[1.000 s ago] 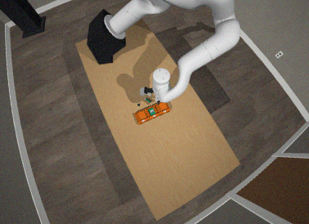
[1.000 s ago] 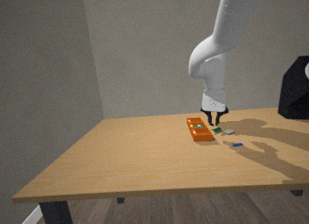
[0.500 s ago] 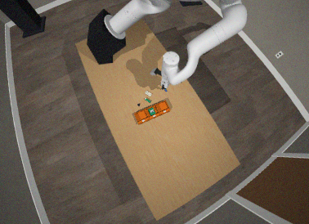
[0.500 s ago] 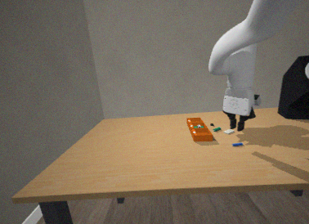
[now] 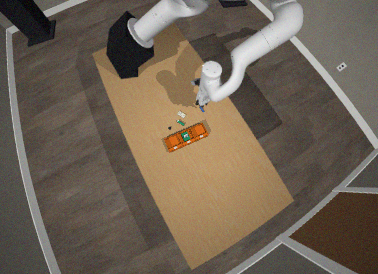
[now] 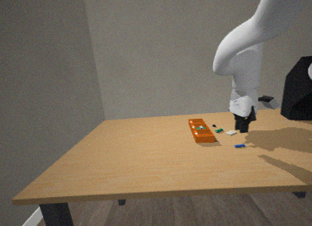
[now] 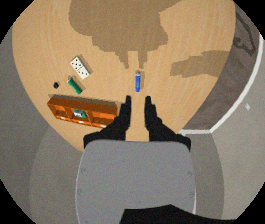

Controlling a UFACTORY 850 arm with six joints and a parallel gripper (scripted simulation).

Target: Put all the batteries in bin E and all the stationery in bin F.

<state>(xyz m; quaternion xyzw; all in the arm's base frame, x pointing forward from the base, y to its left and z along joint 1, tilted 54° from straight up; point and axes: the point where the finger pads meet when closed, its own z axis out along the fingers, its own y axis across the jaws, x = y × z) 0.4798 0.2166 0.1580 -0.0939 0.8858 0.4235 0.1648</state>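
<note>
The blue piece lies 9 cm below my hand. The rest, counted from my hand: small grey thing: 15 cm ahead, 15 cm to the right, 7 cm below; green battery: 5 cm ahead, 15 cm to the right, 9 cm below; white piece: 14 cm to the right, 9 cm below.
</note>
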